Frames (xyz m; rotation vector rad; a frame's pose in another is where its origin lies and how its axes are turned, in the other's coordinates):
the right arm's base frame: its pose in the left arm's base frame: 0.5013 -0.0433 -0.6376 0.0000 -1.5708 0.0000
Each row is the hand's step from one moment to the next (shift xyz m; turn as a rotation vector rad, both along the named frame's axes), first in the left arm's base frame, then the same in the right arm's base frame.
Working: the left arm's base frame: its pose in the right arm's base frame: 0.6376 0.0433 0.5013 0.0000 1.5708 0.0000

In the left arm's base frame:
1: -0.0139 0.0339 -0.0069 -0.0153 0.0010 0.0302
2: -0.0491 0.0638 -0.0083 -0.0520 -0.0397 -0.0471
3: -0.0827 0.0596 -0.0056 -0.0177 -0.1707 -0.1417
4: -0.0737 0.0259 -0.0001 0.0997 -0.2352 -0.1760
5: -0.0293 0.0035 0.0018 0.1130 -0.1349 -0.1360
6: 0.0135 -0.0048 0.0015 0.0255 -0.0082 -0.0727
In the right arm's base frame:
1: -0.0069 0.0339 0.0139 0.0302 0.0010 0.0153
2: -0.0083 0.0638 0.0491 -0.0471 -0.0397 0.0520
3: -0.0056 0.0596 0.0827 -0.1417 -0.1707 0.0177
4: -0.0001 0.0259 0.0737 -0.1760 -0.2352 -0.0997
5: 0.0018 0.0035 0.0293 -0.1360 -0.1349 -0.1130
6: 0.0015 -0.0048 -0.0135 -0.0727 -0.0082 -0.0255

